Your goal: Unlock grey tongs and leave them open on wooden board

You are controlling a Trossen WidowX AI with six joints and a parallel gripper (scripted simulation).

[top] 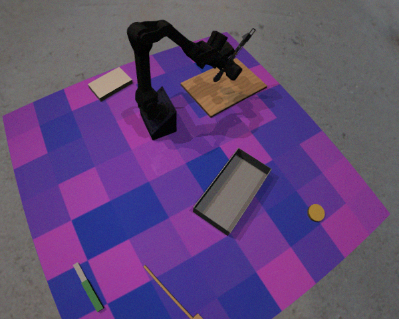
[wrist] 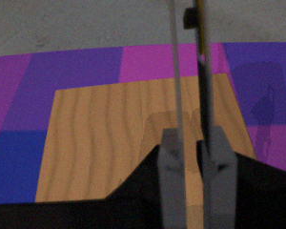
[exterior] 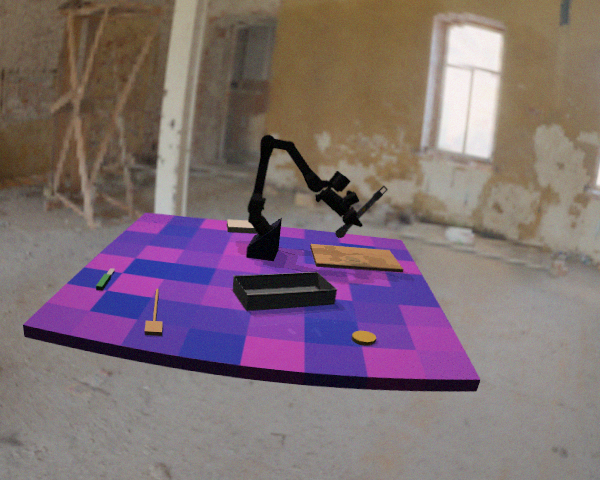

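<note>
Right now the wooden board is 15 cm below my gripper tip and 2 cm behind it. Also, from my gripper tip: roasting tin: 43 cm ahead, 31 cm to the right, 13 cm below; cream block: 47 cm to the right, 32 cm behind, 14 cm below.
</note>
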